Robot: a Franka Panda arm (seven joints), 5 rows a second.
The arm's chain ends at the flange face. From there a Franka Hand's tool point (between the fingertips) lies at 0.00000 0.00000 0.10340 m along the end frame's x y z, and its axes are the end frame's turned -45 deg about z.
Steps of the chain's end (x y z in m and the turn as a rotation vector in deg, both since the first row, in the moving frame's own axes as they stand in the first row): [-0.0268 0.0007 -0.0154 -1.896 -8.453 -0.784]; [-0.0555 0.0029 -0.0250 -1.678 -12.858 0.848]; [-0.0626 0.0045 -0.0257 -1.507 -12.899 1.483]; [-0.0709 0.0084 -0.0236 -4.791 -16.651 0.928]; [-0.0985 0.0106 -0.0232 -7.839 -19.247 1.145]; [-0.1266 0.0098 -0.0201 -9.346 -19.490 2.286]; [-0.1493 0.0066 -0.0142 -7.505 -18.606 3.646]
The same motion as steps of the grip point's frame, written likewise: [-0.0327 -0.0267 -0.0166 4.636 -7.318 -0.784]; [-0.0596 -0.0515 -0.0276 7.905 -10.279 0.848]; [-0.0655 -0.0557 -0.0283 8.055 -10.187 1.483]; [-0.0829 -0.0593 -0.0283 8.386 -15.162 0.928]; [-0.1108 -0.0767 -0.0299 8.067 -19.153 1.145]; [-0.1321 -0.0960 -0.0274 7.173 -20.390 2.286]; [-0.1424 -0.1158 -0.0205 7.850 -18.463 3.646]
